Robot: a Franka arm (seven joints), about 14 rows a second.
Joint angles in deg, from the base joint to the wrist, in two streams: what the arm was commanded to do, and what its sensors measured. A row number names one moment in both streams.
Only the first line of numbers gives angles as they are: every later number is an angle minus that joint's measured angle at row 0.
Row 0, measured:
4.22, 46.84, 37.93, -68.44, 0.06, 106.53, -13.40
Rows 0 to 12, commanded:
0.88, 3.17, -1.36, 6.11, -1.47, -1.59, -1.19
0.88, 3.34, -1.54, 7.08, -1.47, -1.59, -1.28
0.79, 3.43, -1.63, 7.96, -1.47, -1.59, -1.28
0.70, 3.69, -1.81, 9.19, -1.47, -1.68, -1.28
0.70, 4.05, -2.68, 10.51, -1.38, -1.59, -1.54
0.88, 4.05, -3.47, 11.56, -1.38, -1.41, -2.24
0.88, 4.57, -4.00, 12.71, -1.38, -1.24, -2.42
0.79, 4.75, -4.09, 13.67, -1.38, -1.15, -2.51
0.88, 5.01, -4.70, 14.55, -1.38, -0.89, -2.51
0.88, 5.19, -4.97, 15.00, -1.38, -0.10, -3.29
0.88, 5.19, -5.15, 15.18, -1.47, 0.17, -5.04
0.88, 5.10, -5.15, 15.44, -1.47, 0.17, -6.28
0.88, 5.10, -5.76, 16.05, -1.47, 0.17, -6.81
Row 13, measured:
-0.08, 3.55, -5.21, 12.53, -0.18, 0.34, -4.60
